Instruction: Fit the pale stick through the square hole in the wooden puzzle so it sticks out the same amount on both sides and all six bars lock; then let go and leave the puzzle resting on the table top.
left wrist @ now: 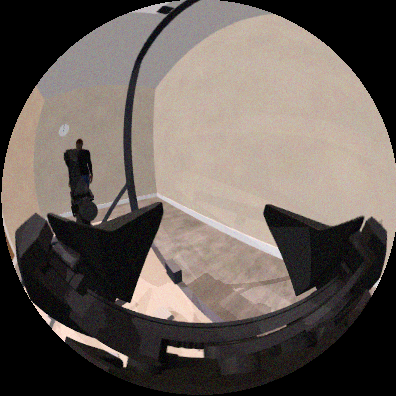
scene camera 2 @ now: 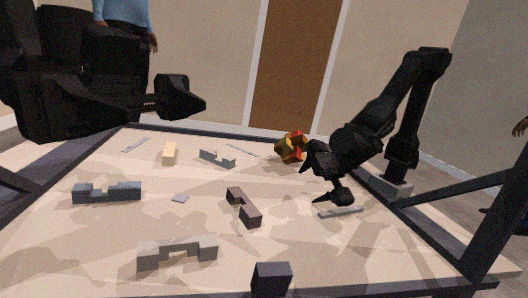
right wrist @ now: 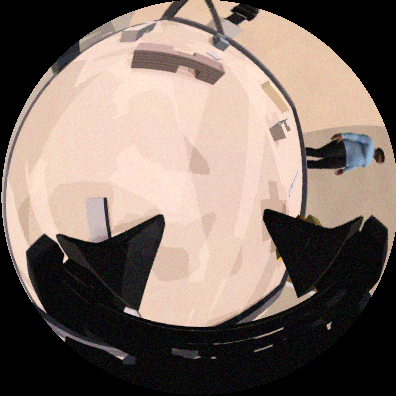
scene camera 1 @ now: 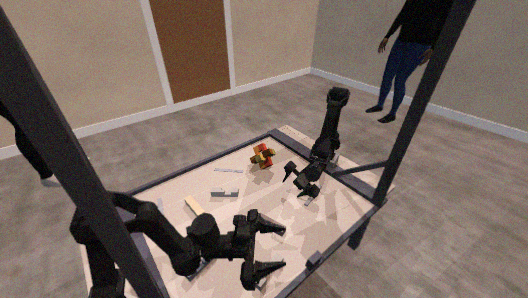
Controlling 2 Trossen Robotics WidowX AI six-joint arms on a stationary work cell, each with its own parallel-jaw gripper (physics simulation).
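Places are measured from the left arm's base along level axes (x back, y down, z right), in metres.
Pixels of known places: left gripper, between the fingertips: (left wrist: 215,208) (scene camera 2: 173,110) (scene camera 1: 285,245); right gripper, between the fingertips: (scene camera 2: 305,187) (right wrist: 214,216) (scene camera 1: 289,189); right arm's base, origin of its link: (scene camera 2: 392,179).
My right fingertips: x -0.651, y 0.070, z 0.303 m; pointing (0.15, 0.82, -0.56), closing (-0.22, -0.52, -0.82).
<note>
For each thing: its top centre in the pictures, then the offset to it from my right fingertips. "spot": a spot on its surface instead. Level surfaces: height alone.
- pale yellow stick, centre of its top: (scene camera 2: 169,148) (right wrist: 280,95) (scene camera 1: 194,204) dy -0.002, dx +0.228, dz -0.359 m
- table top, height of its surface: dy +0.028 m
- yellow puzzle, a spot on its surface: (scene camera 2: 291,147) (scene camera 1: 264,159) spot: dy -0.041, dx -0.119, dz -0.165 m
- flat grey strip, centre of its top: (right wrist: 112,280) (scene camera 2: 342,210) dy +0.018, dx -0.026, dz +0.107 m
- brown notched bar, centre of its top: (right wrist: 184,52) (scene camera 2: 243,200) (scene camera 1: 270,221) dy -0.002, dx +0.200, dz -0.026 m
- dark block, centre of its top: (scene camera 2: 274,266) (left wrist: 171,264) (scene camera 1: 314,256) dy -0.029, dx +0.298, dz +0.160 m
The pale yellow stick (scene camera 1: 192,205) (scene camera 2: 169,153) (right wrist: 275,96) lies flat on the table top (scene camera 2: 295,240). The red, orange and yellow puzzle (scene camera 1: 263,156) (scene camera 2: 291,147) rests on the table near its far edge, apart from the stick. In the right wrist view, parts of it show behind a finger; its square hole cannot be made out. My left gripper (scene camera 1: 285,247) (left wrist: 215,208) is open and empty, above the table, away from stick and puzzle. My right gripper (scene camera 1: 292,188) (scene camera 2: 308,187) (right wrist: 214,216) is open and empty, low over the table beside the puzzle, not touching it.
A flat grey strip (scene camera 2: 341,211) (right wrist: 96,217) lies by my right gripper. A brown notched bar (scene camera 2: 251,217) (right wrist: 157,59) and grey notched bars (scene camera 2: 125,192) (scene camera 2: 148,256) lie around the table. A dark block (scene camera 1: 314,259) (scene camera 2: 271,277) sits at the edge. Dark frame posts (scene camera 1: 415,125) rise beside the table.
</note>
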